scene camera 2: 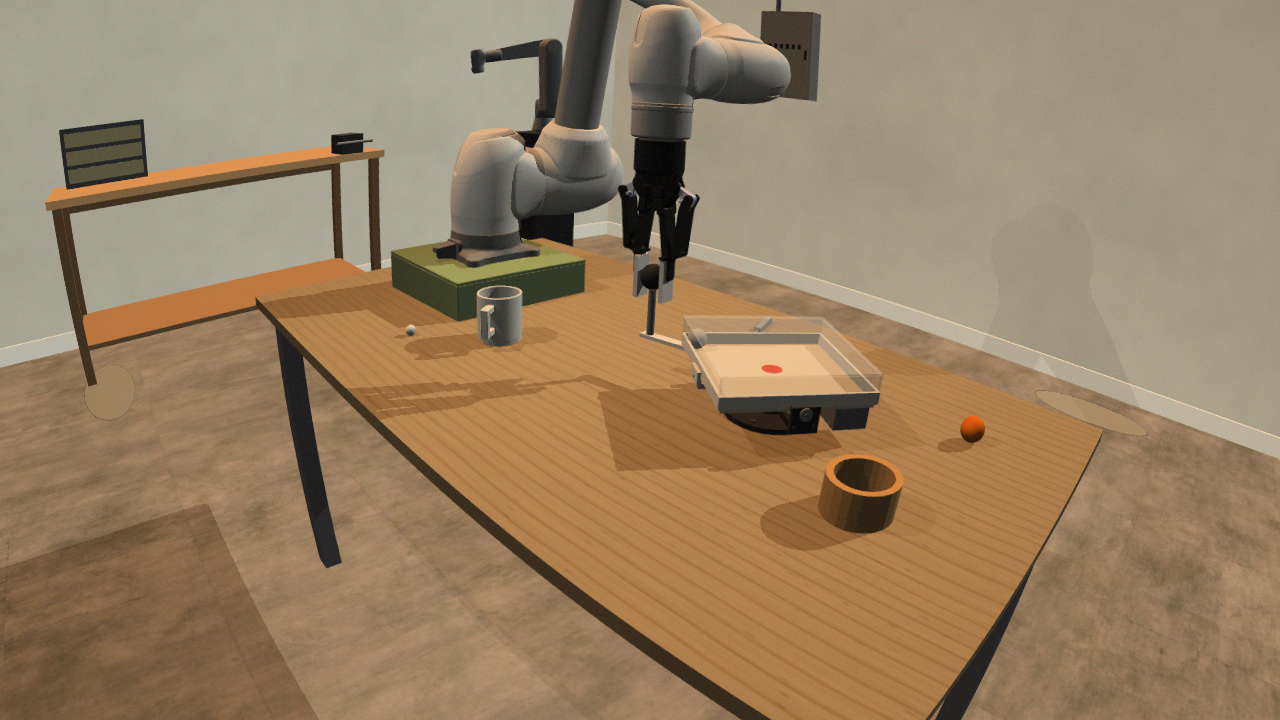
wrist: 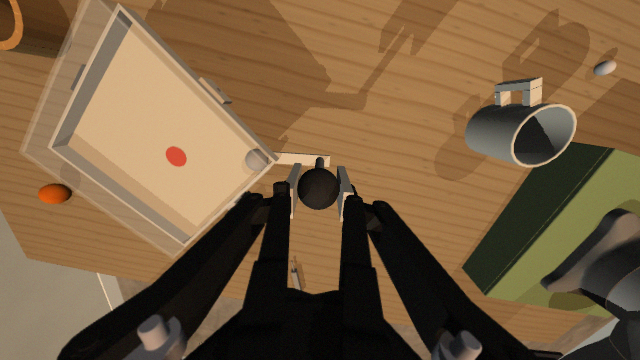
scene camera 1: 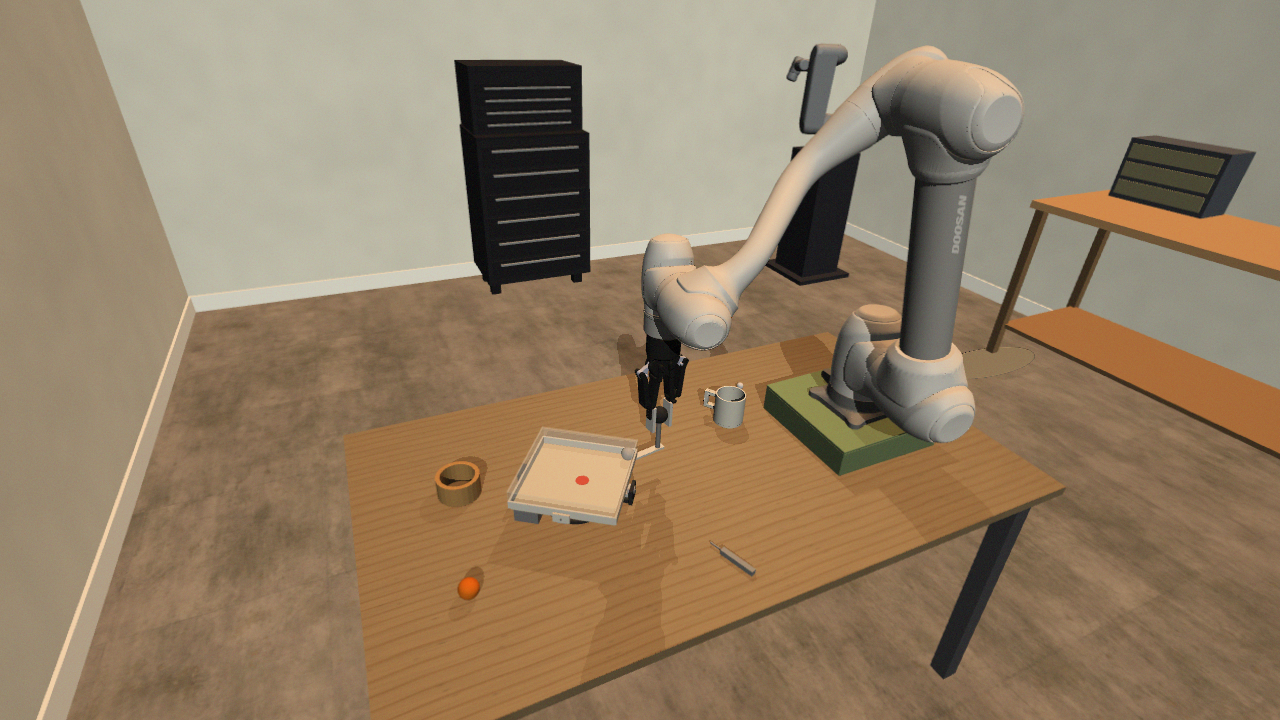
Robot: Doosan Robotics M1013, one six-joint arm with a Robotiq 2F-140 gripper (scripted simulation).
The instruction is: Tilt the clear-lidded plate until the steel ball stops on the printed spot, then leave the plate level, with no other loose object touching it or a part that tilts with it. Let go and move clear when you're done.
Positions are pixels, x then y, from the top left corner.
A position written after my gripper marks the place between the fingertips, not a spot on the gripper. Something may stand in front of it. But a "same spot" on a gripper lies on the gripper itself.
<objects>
my gripper: scene camera 2; wrist; scene camera 1 658, 426
same spot on clear-lidded plate: (wrist: 123, 121) = (scene camera 1: 564, 453)
same spot on my gripper: (wrist: 168, 312) = (scene camera 2: 680, 205)
</objects>
